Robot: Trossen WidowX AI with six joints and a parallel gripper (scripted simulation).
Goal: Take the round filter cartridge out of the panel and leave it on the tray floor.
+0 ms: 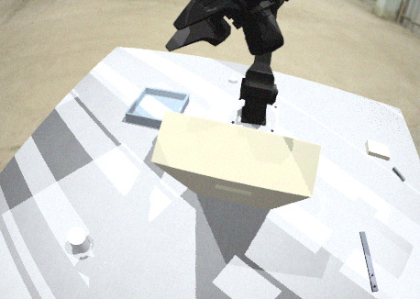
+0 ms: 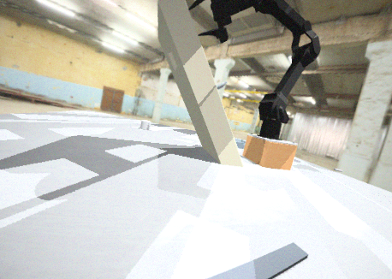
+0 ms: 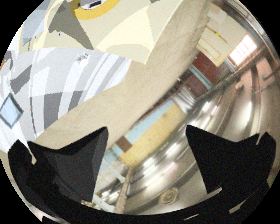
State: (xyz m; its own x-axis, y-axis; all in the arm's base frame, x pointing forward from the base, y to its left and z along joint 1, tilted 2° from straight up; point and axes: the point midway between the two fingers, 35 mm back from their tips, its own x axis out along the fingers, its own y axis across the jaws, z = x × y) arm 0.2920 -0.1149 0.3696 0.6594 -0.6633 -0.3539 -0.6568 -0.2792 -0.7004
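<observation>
The round filter cartridge lies 16 cm below my gripper tip, 10 cm to the left of it and 3 cm ahead of it. The rest, counted from my gripper tip: blue-grey tray: 43 cm below, 41 cm behind, 13 cm to the right; short dark bar: 66 cm to the left, 43 cm below, 28 cm behind; cream block: 60 cm to the left, 43 cm below, 38 cm behind.
</observation>
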